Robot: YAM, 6 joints.
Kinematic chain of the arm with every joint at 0, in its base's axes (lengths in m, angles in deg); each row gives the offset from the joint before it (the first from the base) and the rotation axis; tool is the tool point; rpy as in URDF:
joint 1: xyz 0 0 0.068 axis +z
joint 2: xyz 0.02 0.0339 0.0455 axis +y
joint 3: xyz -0.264 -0.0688 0 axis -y
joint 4: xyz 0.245 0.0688 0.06 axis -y
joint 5: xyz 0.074 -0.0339 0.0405 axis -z
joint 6: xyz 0.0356 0 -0.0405 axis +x
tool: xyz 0 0 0 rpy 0 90 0
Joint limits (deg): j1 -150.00..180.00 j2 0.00..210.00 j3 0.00..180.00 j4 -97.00..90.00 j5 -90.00..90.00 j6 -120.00..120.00
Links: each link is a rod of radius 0.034 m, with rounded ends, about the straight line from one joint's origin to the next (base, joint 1, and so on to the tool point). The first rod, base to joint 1, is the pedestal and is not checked.
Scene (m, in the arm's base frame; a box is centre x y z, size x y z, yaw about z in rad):
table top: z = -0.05
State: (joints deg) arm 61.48 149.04 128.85 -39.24 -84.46 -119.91
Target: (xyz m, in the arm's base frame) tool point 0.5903 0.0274 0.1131
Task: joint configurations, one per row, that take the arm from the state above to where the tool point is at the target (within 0.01 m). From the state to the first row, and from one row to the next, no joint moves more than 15 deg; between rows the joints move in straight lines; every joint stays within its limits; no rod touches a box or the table.
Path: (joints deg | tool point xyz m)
1: 49.05 152.06 132.31 -35.76 -82.31 -119.91 | 0.3330 0.4375 0.1460
2: 36.62 155.08 135.76 -32.29 -80.17 -119.91 | 0.4287 0.3623 0.1375
3: 24.20 158.10 139.22 -28.81 -78.02 -119.91 | 0.5065 0.2658 0.1293
4: 11.77 161.12 142.67 -25.34 -75.87 -119.91 | 0.5616 0.1523 0.1211
5: -0.66 164.14 146.13 -21.86 -73.72 -119.91 | 0.5903 0.0274 0.1131

